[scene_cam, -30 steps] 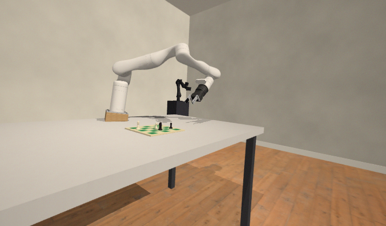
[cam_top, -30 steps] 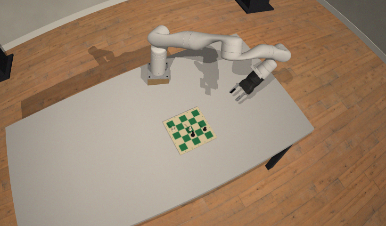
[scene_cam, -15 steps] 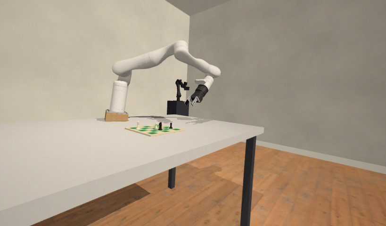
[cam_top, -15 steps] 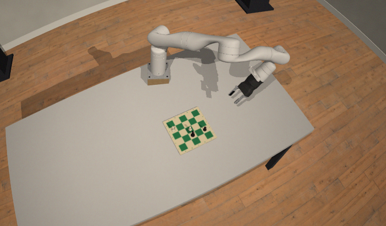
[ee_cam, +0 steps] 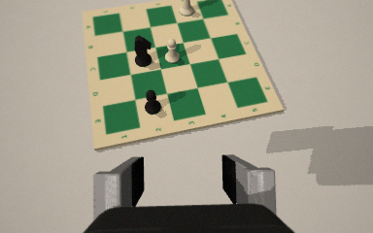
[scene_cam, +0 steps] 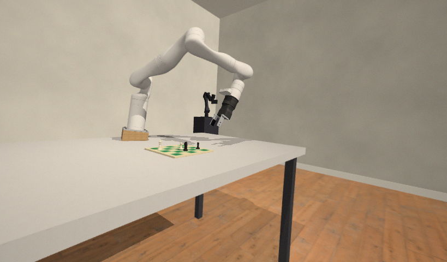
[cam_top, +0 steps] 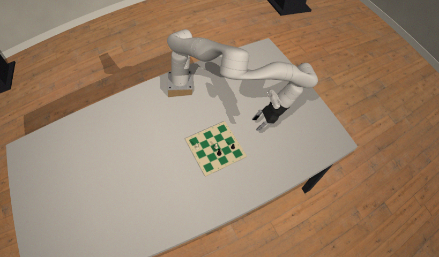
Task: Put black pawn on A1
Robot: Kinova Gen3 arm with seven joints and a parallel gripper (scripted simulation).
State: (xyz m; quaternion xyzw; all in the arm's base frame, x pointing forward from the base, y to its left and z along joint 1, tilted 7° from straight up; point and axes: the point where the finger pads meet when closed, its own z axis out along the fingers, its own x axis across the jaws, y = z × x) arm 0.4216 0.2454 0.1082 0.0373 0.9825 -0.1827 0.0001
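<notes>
The black pawn lies 20 mm ahead of my hand, 120 mm to the right of it and 110 mm below it. The rest, counted from my hand: chessboard (10 mm behind, 200 mm to the right, 120 mm below); then black knight (30 mm ahead, 200 mm to the right, 110 mm below); then white pawn (200 mm to the right, 110 mm below).
</notes>
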